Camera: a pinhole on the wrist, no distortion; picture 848 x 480 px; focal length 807.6 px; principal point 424.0 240.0 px. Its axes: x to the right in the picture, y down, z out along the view. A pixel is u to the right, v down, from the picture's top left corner.
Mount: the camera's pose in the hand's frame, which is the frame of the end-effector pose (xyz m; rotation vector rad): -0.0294 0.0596 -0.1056 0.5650 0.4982 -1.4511
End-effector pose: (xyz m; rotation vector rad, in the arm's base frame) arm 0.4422 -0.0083 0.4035 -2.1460 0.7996 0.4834
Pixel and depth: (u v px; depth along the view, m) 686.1 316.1 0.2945
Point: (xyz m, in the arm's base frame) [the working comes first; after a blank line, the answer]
In the camera's frame: 0.0956 0.0278 0.2945

0.5714 0.1416 0.4726
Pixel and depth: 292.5 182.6 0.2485
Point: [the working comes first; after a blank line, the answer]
In the camera's frame: -0.0405 -0.0177 0.2485

0.4390 0.1327 0.4014
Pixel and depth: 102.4 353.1 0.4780
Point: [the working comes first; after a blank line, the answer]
In the camera's frame: -0.1903 0.0669 0.4780

0.4869 0.3345 0.2032
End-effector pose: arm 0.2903 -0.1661 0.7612 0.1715 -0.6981 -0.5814
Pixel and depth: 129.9 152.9 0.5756
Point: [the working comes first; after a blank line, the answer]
In the camera's frame: -0.2096 -0.0621 0.5756

-0.1507 -0.2013 1.0031
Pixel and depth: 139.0 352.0 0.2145
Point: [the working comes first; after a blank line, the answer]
In the camera's frame: -0.0757 0.0297 0.2145

0.2059 -0.1701 0.8339
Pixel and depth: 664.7 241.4 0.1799
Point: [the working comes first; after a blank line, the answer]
In the camera's frame: 0.0536 0.0003 0.1799

0.2294 -0.2288 0.7123
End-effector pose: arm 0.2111 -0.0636 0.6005 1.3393 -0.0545 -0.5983
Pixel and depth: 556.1 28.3 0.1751
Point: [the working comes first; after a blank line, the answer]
In the camera's frame: 0.0286 -0.0459 0.1751

0.1139 -0.0460 0.5568
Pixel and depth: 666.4 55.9 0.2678
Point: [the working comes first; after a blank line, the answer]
In the camera's frame: 0.0804 -0.0610 0.2678

0.0507 -0.0845 0.4791
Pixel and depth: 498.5 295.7 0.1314
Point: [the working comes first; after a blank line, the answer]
In the camera's frame: 0.0121 0.0091 0.1314

0.1838 -0.0473 0.5744
